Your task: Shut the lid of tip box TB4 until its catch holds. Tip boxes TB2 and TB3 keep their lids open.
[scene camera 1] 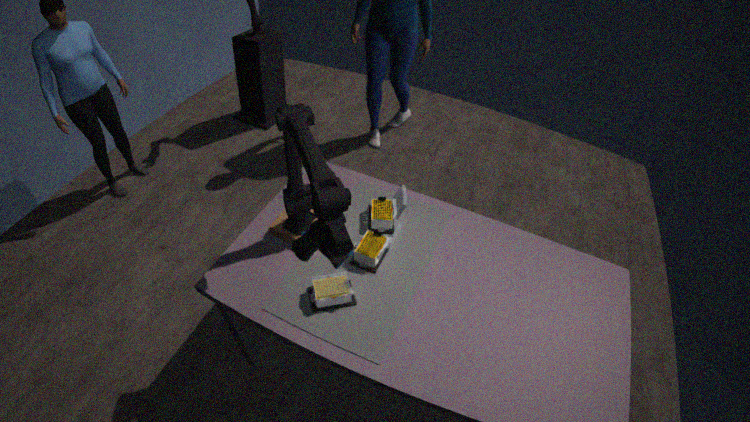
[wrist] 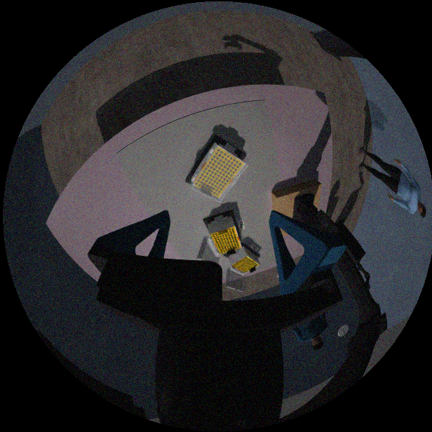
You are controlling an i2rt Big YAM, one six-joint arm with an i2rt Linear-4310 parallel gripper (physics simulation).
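Where they show: gripper, fingertip midpoint: [scene camera 1: 325, 257]; arm's base, origin of the base link: [scene camera 1: 299, 222].
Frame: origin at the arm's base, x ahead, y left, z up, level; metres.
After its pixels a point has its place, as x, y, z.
Tip box TB4 [scene camera 1: 333, 291] {0.301, -0.232, 0.039} [wrist: 219, 171] is the box nearest the front edge. Its clear lid lies down over the pale yellow tip rack; whether the catch holds cannot be made out. The middle tip box [scene camera 1: 371, 246] {0.311, 0.022, 0.018} [wrist: 225, 240] and the far tip box [scene camera 1: 382, 212] {0.265, 0.205, 0.015} [wrist: 245, 264] show bright yellow racks and have open lids. The far box's clear lid [scene camera 1: 403, 195] {0.330, 0.242, 0.109} stands upright. Which is TB2 and which TB3 cannot be read. My gripper [wrist: 219, 215] is open and empty, raised above the table and apart from the boxes. Its fingertips are hidden in the scene view.
The boxes stand on a grey mat [scene camera 1: 367, 314] {0.421, -0.213, -0.039} [wrist: 165, 165] on the pink table [scene camera 1: 524, 314] {0.937, 0.049, -0.042}. A tan block [scene camera 1: 282, 228] {-0.039, -0.063, 0.001} [wrist: 295, 200] lies by the arm's base. Two people [scene camera 1: 78, 62] [scene camera 1: 390, 52] and a dark pedestal [scene camera 1: 259, 78] stand beyond the table.
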